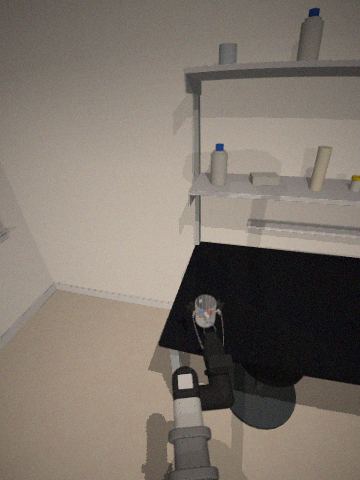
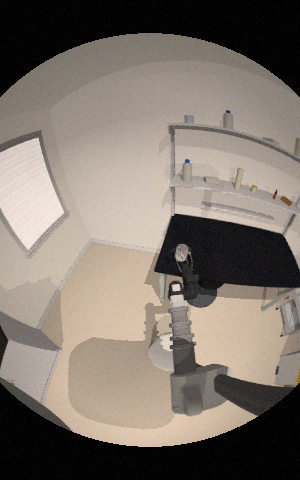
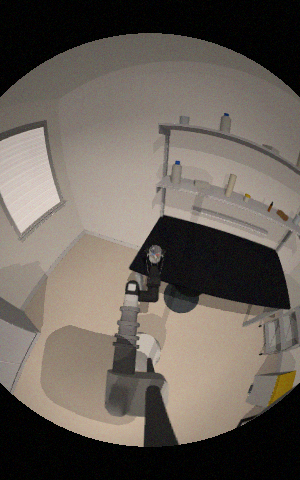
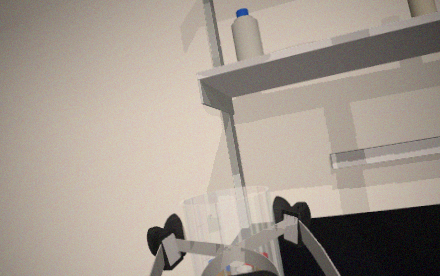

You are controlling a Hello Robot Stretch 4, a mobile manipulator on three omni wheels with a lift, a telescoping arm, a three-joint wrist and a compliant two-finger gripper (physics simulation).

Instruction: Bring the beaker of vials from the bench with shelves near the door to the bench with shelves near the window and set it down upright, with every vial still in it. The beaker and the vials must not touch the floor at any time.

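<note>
The clear beaker (image 1: 205,320) (image 2: 182,254) (image 3: 155,255) (image 4: 200,220) is upright between the two fingertips of my gripper (image 1: 205,307) (image 4: 228,221), which is shut on it. Vials (image 1: 206,315) (image 4: 245,268) with red, blue and white colours show inside it, low down. The beaker is over the near left part of the black-topped bench (image 1: 280,300) (image 2: 240,250) (image 3: 220,260) (image 4: 370,240), near the window (image 2: 35,190) (image 3: 25,180). Whether its base touches the bench top is hidden.
Two shelves stand above the bench's back; the lower shelf (image 1: 240,189) (image 4: 320,60) bears a blue-capped bottle (image 1: 219,167) (image 4: 247,40). A dark round stool (image 1: 265,410) (image 2: 201,298) (image 3: 181,301) is under the front edge. A pale round object (image 2: 160,352) is on the floor beneath the arm.
</note>
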